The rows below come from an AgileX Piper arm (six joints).
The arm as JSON. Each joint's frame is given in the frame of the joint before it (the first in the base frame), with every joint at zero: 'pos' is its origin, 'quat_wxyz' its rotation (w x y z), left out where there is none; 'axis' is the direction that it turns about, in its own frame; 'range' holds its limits. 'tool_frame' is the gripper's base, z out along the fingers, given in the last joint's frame.
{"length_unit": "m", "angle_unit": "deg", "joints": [
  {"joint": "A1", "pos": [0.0, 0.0, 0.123], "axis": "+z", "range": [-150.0, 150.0]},
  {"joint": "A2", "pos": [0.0, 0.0, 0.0], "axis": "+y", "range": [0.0, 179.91]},
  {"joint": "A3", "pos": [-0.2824, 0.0, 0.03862], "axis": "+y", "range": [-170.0, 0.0]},
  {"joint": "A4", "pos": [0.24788, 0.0, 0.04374], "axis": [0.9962, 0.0, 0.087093], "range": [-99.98, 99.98]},
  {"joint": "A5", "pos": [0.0, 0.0, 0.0], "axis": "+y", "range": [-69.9, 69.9]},
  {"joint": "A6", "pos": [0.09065, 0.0, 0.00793], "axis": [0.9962, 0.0, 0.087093], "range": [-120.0, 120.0]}
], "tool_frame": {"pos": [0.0, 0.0, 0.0], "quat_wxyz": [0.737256, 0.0, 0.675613, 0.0]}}
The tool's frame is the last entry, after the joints.
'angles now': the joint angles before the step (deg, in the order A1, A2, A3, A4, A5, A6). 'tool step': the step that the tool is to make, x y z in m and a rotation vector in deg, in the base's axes. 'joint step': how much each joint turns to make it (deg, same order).
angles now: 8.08, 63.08, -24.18, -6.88, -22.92, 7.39
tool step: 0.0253, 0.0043, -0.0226, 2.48, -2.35, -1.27
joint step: 0.80, 10.77, 0.17, 5.21, -13.58, -2.57
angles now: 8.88, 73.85, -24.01, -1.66, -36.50, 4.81
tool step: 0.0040, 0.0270, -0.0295, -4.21, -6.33, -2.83
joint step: 11.13, 10.90, 2.81, 17.78, -20.35, -14.62
